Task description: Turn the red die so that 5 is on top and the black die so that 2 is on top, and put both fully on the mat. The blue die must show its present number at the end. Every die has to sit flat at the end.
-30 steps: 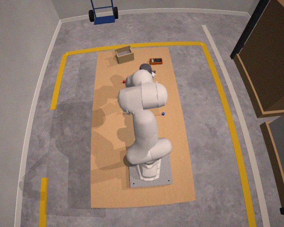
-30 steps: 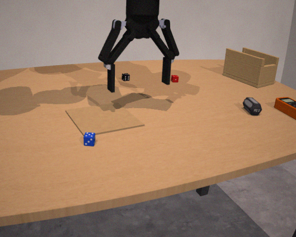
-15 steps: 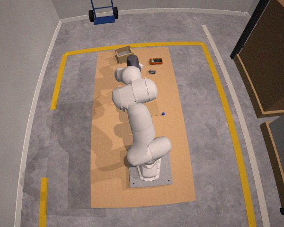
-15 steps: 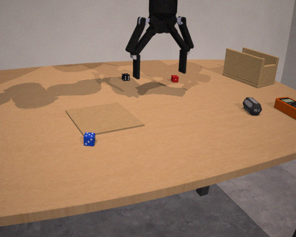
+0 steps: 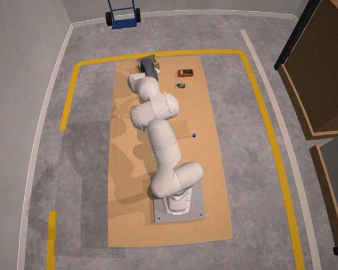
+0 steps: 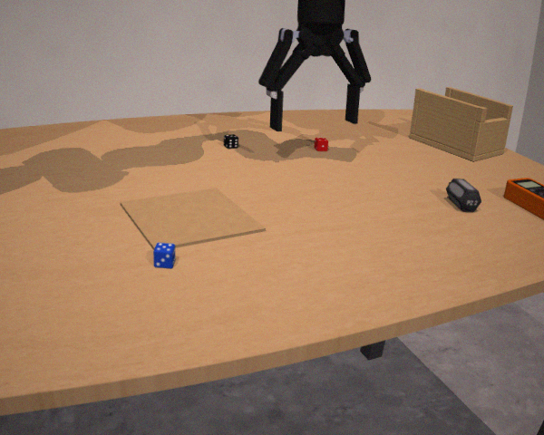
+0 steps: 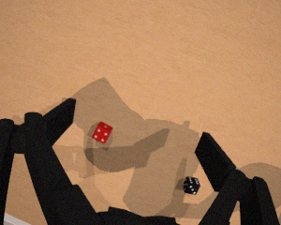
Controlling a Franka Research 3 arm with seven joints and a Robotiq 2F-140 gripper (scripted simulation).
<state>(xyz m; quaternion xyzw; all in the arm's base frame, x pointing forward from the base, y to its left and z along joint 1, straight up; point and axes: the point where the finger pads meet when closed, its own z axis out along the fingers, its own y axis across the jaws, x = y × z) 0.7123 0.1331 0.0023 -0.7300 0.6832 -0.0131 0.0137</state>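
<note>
Right now my hand is 60 mm above the red die, 40 mm to the right of it and 40 mm short of it. Round my hand: dark grey device: 230 mm to the right, 140 mm ahead, 50 mm below; thin tan mat: 260 mm behind, 180 mm to the right, 70 mm below; black die: 120 mm behind, 90 mm to the left, 60 mm below.
</note>
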